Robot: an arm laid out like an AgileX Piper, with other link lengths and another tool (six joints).
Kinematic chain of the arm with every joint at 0, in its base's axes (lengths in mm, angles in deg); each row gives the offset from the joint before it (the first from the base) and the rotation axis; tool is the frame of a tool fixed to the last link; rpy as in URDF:
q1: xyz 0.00 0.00 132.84 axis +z
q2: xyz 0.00 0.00 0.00 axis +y
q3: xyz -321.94 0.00 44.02 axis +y
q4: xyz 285.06 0.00 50.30 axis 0.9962 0 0.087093
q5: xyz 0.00 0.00 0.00 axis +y
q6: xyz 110.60 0.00 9.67 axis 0.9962 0 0.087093
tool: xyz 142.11 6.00 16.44 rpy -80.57 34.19 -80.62
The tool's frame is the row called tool.
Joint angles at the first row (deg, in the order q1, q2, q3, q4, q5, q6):
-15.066 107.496 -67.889 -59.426 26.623 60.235
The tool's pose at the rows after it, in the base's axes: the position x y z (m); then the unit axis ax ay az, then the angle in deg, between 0 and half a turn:
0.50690, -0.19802, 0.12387, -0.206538, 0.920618, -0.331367, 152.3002
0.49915, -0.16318, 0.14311, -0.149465, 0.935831, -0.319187, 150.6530
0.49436, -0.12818, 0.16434, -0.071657, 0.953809, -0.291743, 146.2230
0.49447, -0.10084, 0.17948, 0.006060, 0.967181, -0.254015, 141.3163
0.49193, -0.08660, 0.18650, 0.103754, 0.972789, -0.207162, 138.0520
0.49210, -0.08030, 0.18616, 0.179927, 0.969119, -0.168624, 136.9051
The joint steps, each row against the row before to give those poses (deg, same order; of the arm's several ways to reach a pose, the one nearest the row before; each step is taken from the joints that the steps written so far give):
4.683 -2.478 -0.001 3.698 4.328 3.477
5.167 -3.166 0.003 3.613 5.999 6.072
4.430 -3.357 -0.002 3.447 3.354 8.967
2.914 -2.299 0.002 2.479 0.525 9.352
1.084 -1.468 0.000 3.160 0.001 9.611
0.049 -0.115 -0.496 2.986 -0.198 6.533

